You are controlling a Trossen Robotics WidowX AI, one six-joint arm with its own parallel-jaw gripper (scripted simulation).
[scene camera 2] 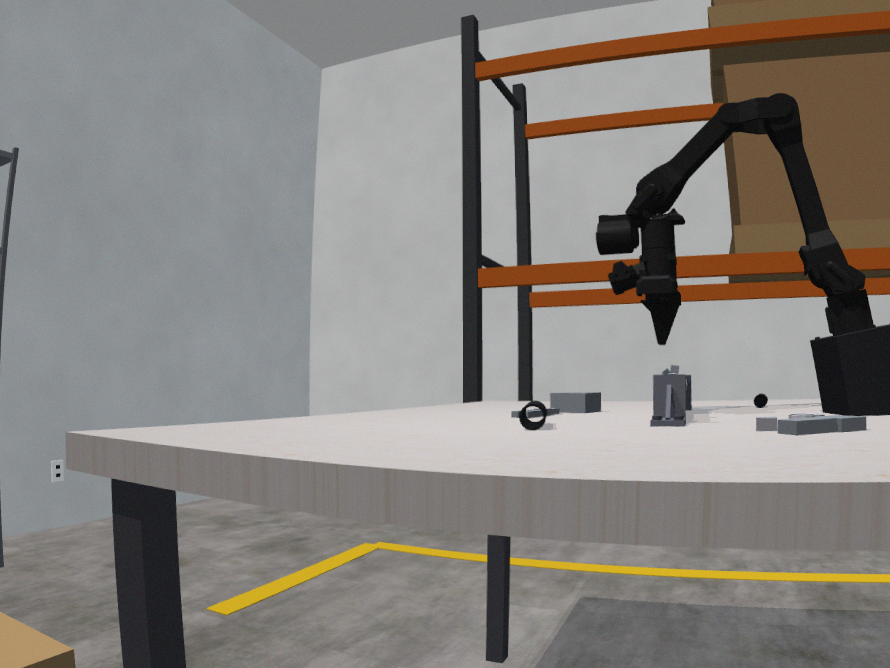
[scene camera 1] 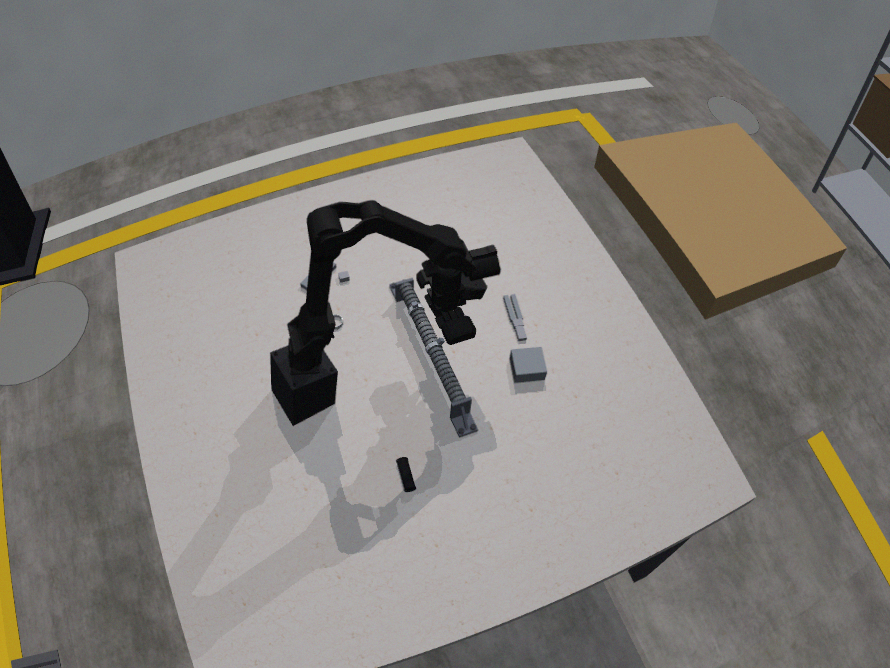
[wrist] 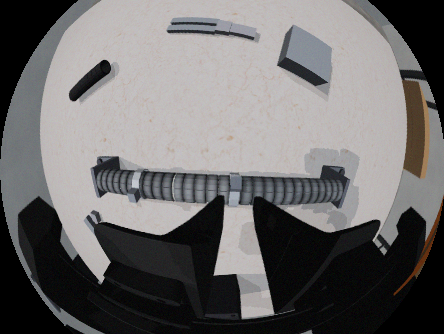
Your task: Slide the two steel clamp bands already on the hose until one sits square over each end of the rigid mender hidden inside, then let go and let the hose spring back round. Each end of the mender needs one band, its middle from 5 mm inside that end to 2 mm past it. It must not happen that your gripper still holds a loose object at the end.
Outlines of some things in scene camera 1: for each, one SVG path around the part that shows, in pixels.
My gripper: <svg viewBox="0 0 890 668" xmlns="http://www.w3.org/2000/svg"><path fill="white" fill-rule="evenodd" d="M420 270L416 274L416 280L421 289L425 288L425 285L428 284L431 287L427 289L428 294L425 295L425 299L436 317L435 320L442 330L447 344L453 345L474 338L476 328L471 318L465 316L462 309L458 306L465 305L466 300L482 299L487 289L484 280L470 281L469 277L465 277L462 272L460 286L452 292L442 292L433 286L432 277L426 277L424 269Z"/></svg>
A grey block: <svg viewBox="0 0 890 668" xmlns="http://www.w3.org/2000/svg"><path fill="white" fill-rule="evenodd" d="M542 347L511 349L509 359L514 383L545 380L547 368Z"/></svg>
